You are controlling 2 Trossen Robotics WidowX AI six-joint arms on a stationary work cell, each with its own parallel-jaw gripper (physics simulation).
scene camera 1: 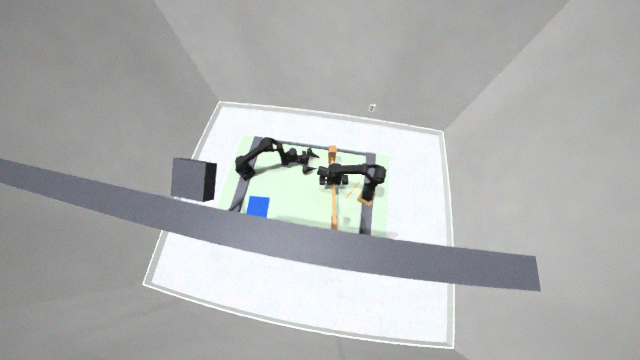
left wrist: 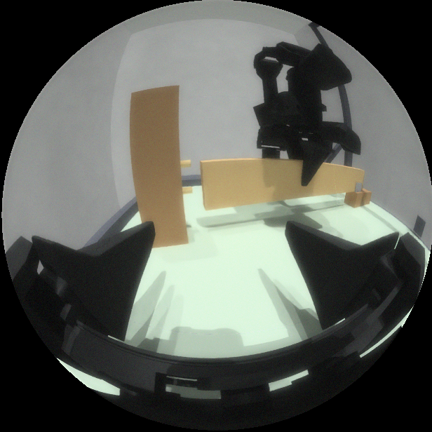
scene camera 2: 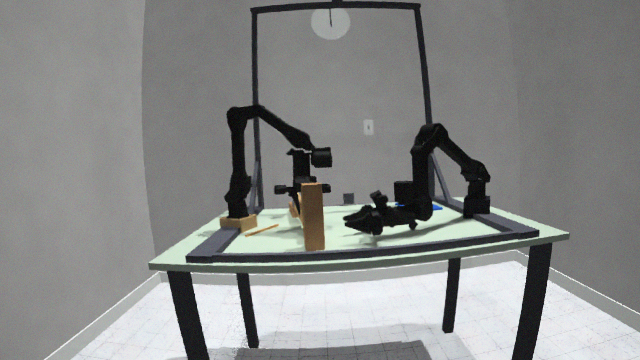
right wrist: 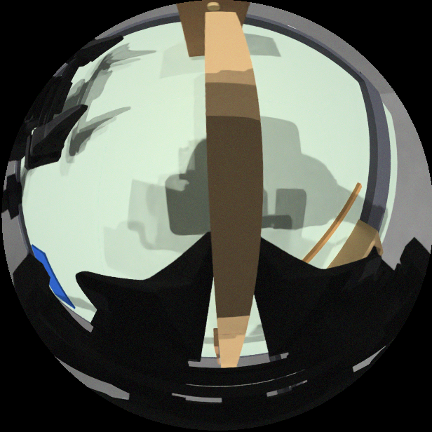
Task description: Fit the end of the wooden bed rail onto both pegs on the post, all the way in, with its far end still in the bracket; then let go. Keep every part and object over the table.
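The upright wooden post stands near the table's edge, also in scene camera 2 and scene camera 1. Two short pegs stick out of its side. The wooden bed rail stands on edge above the table, its near end a small gap away from the pegs. Its far end sits at the small bracket. My right gripper is shut on the rail's top edge; the rail passes between its fingers in the right wrist view. My left gripper is open and empty, low over the table, beside the post.
A thin wooden stick lies on the table near the right arm's base, which stands on a wooden block. A blue patch lies at the table's near left. A dark frame borders the table. A dark box stands beyond the table.
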